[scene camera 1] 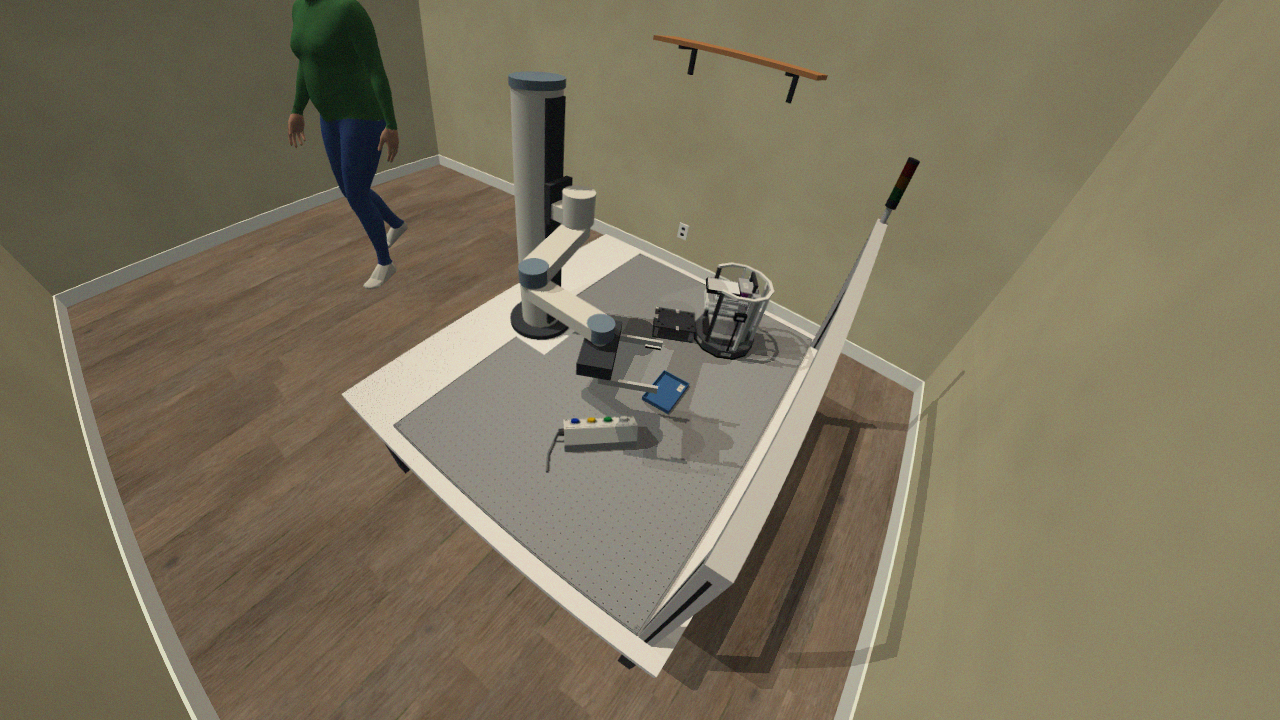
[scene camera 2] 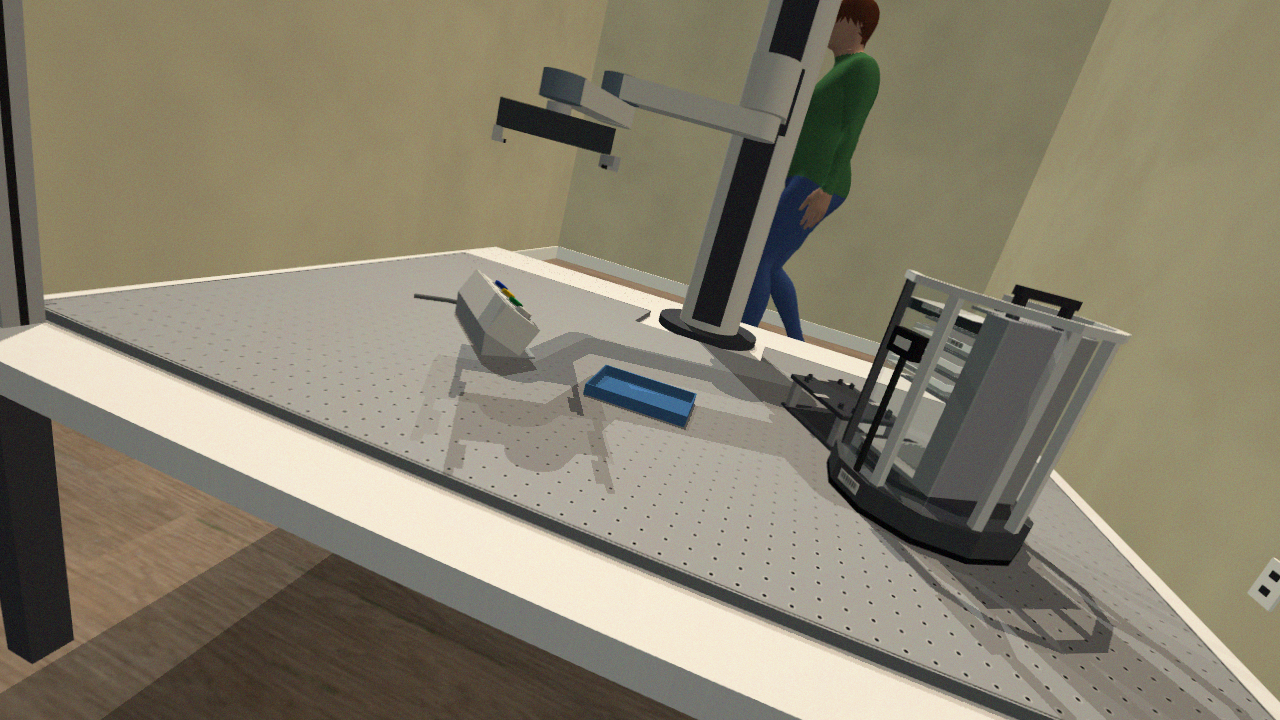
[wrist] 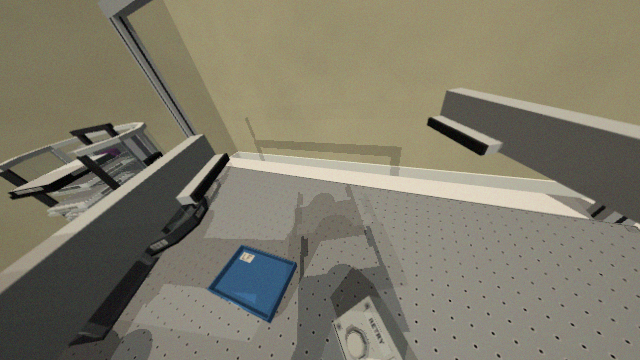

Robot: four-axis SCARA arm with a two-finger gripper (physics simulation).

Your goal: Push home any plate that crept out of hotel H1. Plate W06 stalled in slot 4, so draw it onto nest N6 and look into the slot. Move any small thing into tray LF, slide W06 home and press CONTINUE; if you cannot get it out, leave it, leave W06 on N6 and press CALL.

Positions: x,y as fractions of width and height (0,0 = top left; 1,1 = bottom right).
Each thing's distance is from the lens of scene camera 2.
round slotted rack (scene camera 2: 0.76,0.56): 0.70 m
button box (scene camera 2: 0.39,0.45): 0.89 m
blue tray (scene camera 2: 0.51,0.55): 0.88 m
The marked spots on the round slotted rack and the blue tray are 0.44 m apart.
